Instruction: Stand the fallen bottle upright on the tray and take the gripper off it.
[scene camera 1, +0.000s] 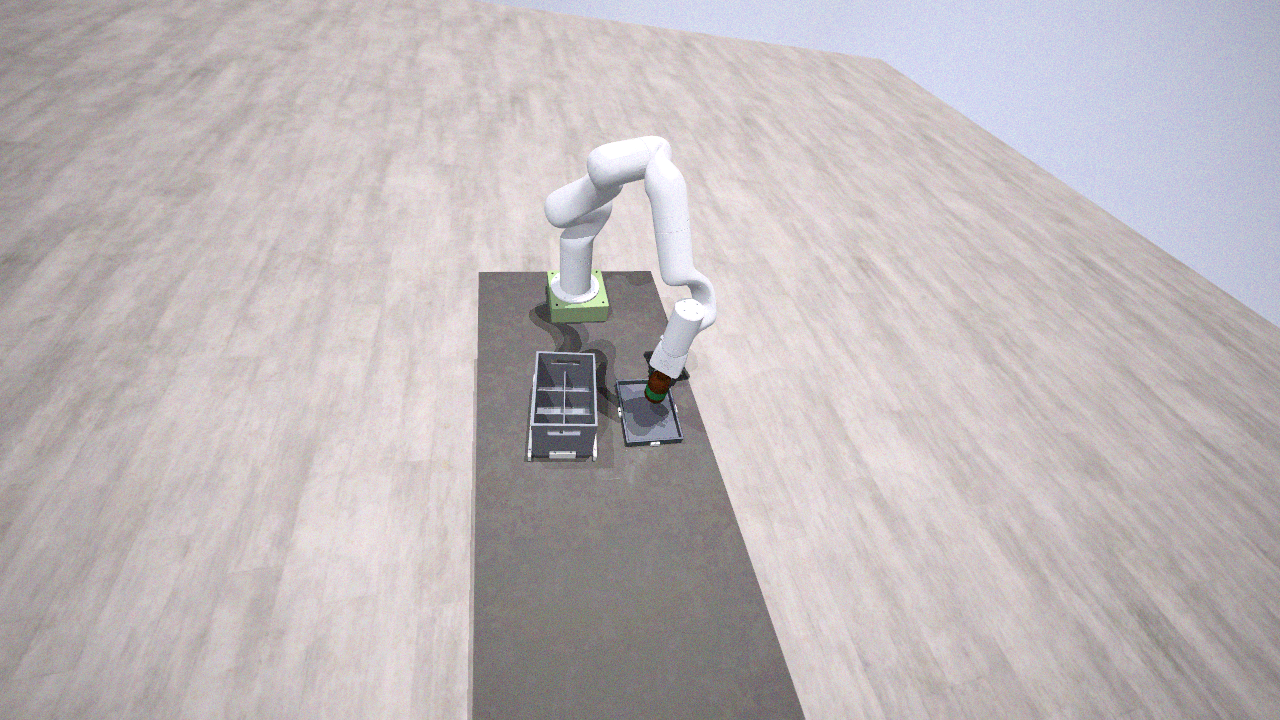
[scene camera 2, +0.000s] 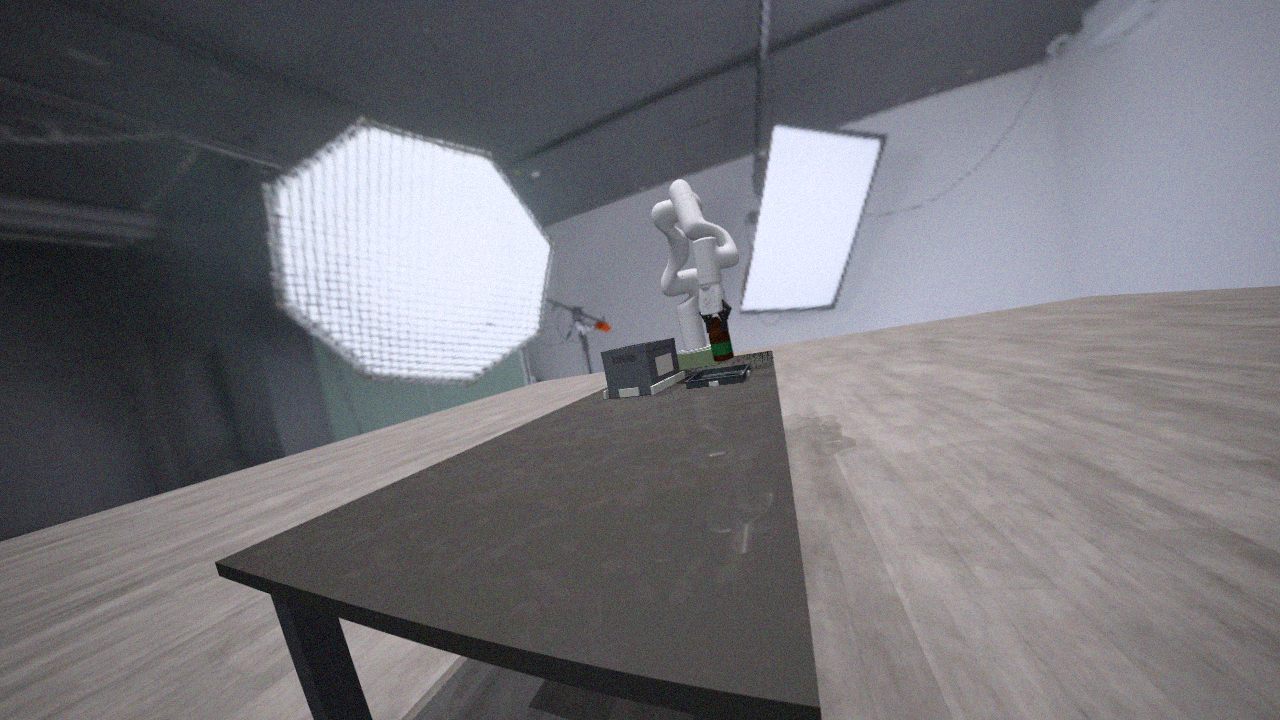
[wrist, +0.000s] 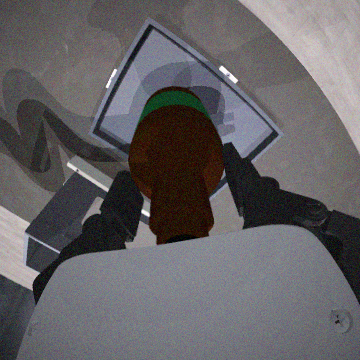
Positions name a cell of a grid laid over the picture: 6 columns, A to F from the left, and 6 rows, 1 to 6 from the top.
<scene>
In view: the gripper (scene camera 1: D4) and a brown bottle (wrist: C3).
The gripper also shows in the wrist view (wrist: C3).
</scene>
